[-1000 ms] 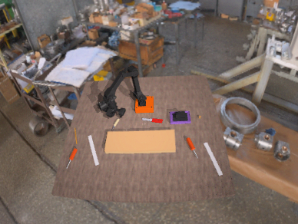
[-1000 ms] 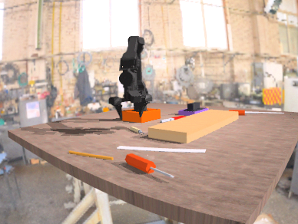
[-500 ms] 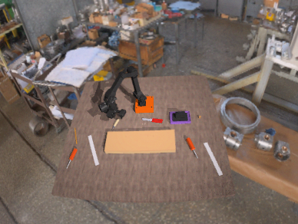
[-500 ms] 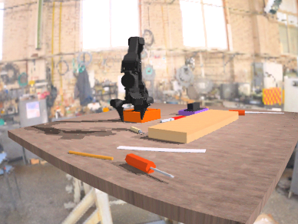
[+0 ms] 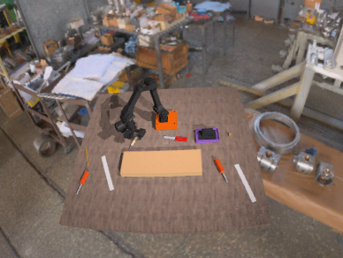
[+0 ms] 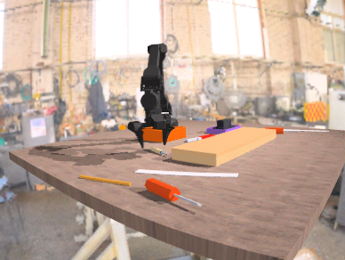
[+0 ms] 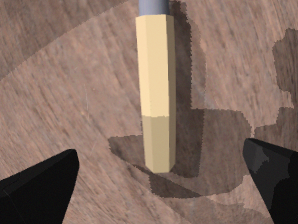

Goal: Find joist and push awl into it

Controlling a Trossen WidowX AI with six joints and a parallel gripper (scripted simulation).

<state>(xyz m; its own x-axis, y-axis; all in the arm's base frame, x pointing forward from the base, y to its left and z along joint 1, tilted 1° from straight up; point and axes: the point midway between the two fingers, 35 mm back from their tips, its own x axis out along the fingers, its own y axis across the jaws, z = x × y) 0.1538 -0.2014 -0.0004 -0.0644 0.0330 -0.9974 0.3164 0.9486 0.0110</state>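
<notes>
Now: the awl 6 cm ahead of my gripper tip, 2 cm to the right of it and 1 cm below it. Also, from my gripper tip: purple tray (52 cm to the left, 2 cm behind); then black stud finder (50 cm to the left, 3 cm above, 2 cm behind); then yellow pencil (35 cm to the right, 16 cm ahead, 2 cm below).
</notes>
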